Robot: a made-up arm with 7 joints. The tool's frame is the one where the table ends.
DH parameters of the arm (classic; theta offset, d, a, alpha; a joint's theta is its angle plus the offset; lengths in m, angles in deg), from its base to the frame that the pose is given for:
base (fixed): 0 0.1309 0 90
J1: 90 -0.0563 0.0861 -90
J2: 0 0.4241 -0.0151 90
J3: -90 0.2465 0.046 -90
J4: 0 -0.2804 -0.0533 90
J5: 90 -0.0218 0.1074 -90
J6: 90 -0.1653 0.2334 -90
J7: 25.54 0 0.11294 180
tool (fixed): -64.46 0.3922 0 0
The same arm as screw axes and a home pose.
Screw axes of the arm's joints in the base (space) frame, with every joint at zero. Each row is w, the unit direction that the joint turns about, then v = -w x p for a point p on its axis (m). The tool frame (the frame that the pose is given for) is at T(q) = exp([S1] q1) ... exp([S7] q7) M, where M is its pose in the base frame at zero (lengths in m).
S1: w 0 -1 0 v 0.1309 0.0000 0.0000
S2: w -1 0 0 v 0.0000 -0.2170 0.0563
S3: w 0 -1 0 v 0.2019 0.0000 0.4241
S4: w 0 0 1 v -0.1902 0.3781 0.0000
S5: w 0 -1 0 v -0.0785 0.0000 0.4314
S6: w -1 0 0 v 0.0000 -0.0289 -0.1684
S7: w 0 0 -1 v -0.0650 -0.2661 0.0000
M: xyz -0.2174 0.1669 0.4211 (m) quaternion w x y z 1 0 0 0

